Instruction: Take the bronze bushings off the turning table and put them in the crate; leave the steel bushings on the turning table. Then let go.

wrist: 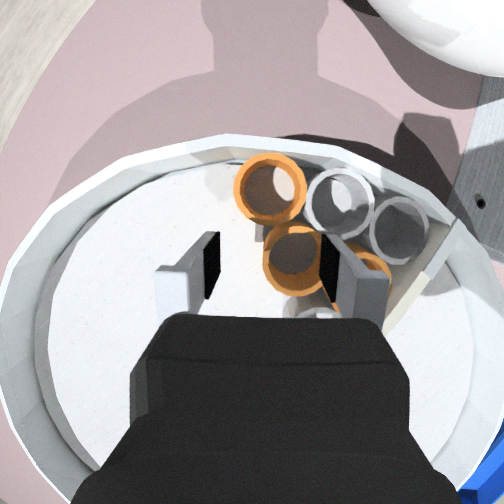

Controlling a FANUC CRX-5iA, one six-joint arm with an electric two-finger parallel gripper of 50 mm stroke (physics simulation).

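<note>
In the wrist view I look down on the white turning table (150, 310) with its raised rim. Several bushings stand upright, clustered at its far right against a pale guide bar (425, 280). One bronze bushing (270, 188) is at the back. A second bronze bushing (294, 259) stands in front of it, just inside my right finger. A third bronze bushing (372, 262) is mostly hidden behind that finger. Two steel bushings (340, 202) (399, 229) stand to the right. A further steel one (317, 312) peeks out by my gripper body. My gripper (270, 267) is open and holds nothing.
A blue crate corner (487, 475) shows at the bottom right edge. A grey bracket (482, 190) with a hole stands right of the table, and a large white rounded body (450, 30) fills the top right. The table sits on a pink surface.
</note>
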